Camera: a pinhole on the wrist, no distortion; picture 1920 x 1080 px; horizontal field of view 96.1 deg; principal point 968.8 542.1 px. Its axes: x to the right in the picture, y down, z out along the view. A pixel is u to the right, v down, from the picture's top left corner.
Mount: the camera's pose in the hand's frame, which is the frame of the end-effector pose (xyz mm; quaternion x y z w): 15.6 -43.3 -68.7 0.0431 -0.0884 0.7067 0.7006
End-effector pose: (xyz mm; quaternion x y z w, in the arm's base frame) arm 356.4 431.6 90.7 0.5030 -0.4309 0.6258 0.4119
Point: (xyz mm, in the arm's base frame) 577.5 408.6 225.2
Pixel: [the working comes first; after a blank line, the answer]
In the camera's frame: -143.8 -90.9 192.3

323 134
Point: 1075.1 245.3 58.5
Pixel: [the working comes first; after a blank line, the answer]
In the camera's frame: -487.0 146.5 549.9

205 772
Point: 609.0 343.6 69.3
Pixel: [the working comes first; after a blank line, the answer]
In the camera's frame: -123.6 69.1 251.5

545 779
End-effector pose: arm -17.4 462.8 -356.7 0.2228 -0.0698 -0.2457 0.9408
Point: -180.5 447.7 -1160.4
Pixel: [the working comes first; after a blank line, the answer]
In the camera's frame: -505.2 207.1 -505.3

behind the camera
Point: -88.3 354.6 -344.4
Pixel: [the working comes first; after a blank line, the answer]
In the camera's frame: -39.0 14.8 149.4

743 627
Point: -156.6 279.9 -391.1
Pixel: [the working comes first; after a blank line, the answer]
In the camera's frame: -145.0 38.3 174.6

252 732
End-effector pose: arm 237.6 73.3 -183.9 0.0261 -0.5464 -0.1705 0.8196
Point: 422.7 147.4 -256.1
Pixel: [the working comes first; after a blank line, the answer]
In the camera's frame: 119.3 45.7 -138.9

behind the camera
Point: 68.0 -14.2 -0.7
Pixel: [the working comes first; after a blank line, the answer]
In the camera's frame: 11.7 -133.3 277.7

1005 128
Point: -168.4 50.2 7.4
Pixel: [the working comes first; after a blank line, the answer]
In the camera's frame: 58.0 -53.9 505.0

1068 450
